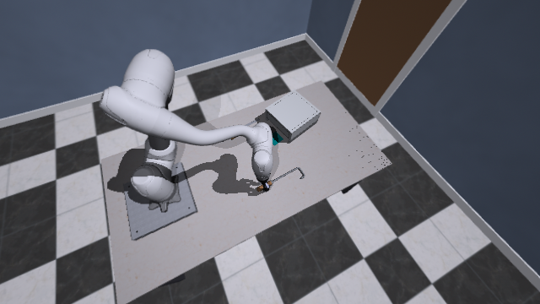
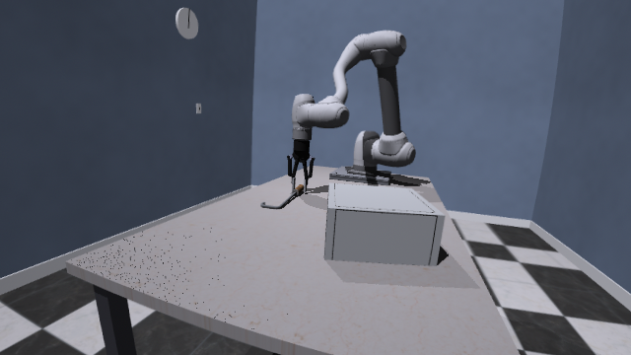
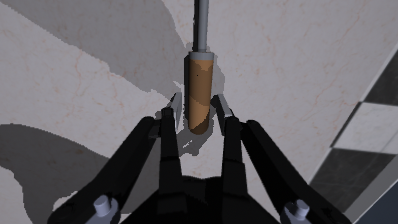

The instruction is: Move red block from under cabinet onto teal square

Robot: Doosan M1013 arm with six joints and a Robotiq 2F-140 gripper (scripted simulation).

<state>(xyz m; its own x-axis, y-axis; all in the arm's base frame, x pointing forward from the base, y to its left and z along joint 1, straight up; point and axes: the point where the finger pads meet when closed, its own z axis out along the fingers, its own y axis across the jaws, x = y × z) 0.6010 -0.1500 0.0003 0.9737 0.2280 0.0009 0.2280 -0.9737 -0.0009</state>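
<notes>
The grey forked tool lies 470 mm to the left of my hand, 110 mm behind it and 30 mm below it. Round my hand: teal square 340 mm to the left, 200 mm ahead, 40 mm below; then thin brown stick 460 mm to the left, 30 mm below, 30 mm behind; then hook tool 130 mm ahead, 30 mm below, 10 mm to the right.
</notes>
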